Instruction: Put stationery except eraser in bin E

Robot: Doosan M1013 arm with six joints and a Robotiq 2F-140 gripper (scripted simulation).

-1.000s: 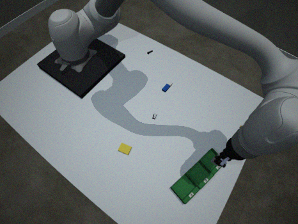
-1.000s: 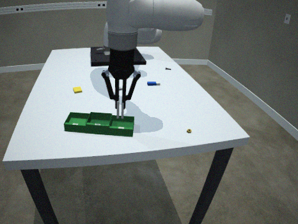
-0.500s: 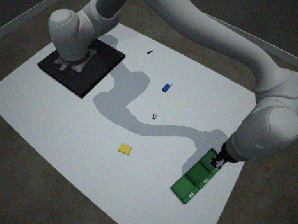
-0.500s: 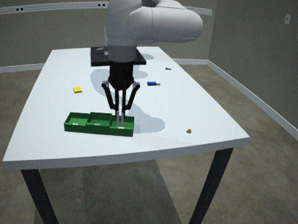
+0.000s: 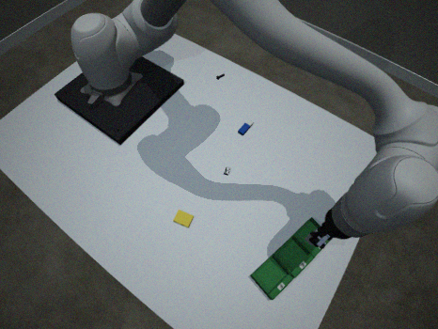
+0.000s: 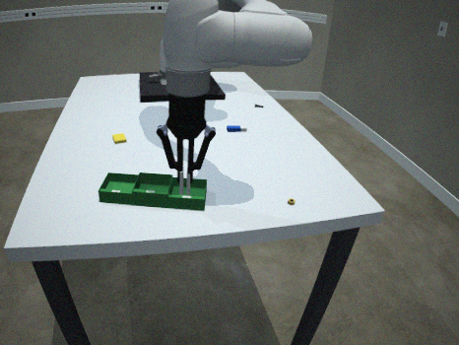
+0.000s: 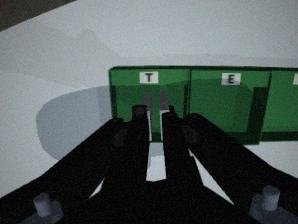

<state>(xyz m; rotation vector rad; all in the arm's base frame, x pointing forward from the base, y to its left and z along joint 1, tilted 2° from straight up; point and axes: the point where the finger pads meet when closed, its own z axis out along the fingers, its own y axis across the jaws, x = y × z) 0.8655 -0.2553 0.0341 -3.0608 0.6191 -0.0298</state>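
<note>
My gripper is now 320 mm past the white pencil sharpener, 110 mm to the right of it and 40 mm above it. Round my hand: flat yellow block: 370 mm behind, 90 mm to the right, 40 mm below; green bin tray: 70 mm to the right, 40 mm behind, 30 mm below; yellow nut: 240 mm to the left, 100 mm ahead, 50 mm below.
</note>
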